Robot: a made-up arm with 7 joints.
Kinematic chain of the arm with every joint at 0, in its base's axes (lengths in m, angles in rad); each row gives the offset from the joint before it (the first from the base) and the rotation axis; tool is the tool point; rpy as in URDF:
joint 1: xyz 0 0 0.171 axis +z
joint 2: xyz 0 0 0 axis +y
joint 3: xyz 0 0 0.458 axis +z
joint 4: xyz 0.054 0 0 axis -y
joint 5: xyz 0.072 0 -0.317 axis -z
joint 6: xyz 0 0 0 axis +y
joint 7: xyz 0.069 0 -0.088 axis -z
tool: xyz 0 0 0 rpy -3.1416 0 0
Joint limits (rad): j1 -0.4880..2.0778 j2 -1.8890..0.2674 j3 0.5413..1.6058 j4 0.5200..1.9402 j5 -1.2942..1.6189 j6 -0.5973..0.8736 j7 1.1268..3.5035
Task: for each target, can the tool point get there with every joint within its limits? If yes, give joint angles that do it. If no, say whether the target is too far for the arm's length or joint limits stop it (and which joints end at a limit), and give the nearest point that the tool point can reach.
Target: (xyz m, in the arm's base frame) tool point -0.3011 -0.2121 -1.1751
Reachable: no: too far | nearest point -0.5707 -0.4020 -0.1502 | short by 1.077 m
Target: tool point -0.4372 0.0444 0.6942
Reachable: yes | joints 1.4926 -0.3883 1.1919 1.4426 1.3950 0.3870 1.8877
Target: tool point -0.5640 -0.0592 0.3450
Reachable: yes | joints 0.9275 -1.6682 0.9894 1.0465 -0.7689 -0.0724 2.1107
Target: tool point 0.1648 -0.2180 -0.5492
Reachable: no: joint limits stop it (at a limit: joint 1, joint 2, joint 3, joint 4, joint 5, joint 6) | nearest point -0.0023 -0.6980 -0.1502 | short by 0.646 m
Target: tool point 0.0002 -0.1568 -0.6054
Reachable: no: joint limits stop it (at a limit: joint 1, joint 2, joint 3, joint 4, joint 5, joint 6) | nearest point -0.1964 -0.2897 -0.0005 | short by 0.650 m
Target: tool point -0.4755 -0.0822 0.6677
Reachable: yes | joints 1.0890 -1.0167 1.0053 1.3090 0.2402 -0.2462 2.6375
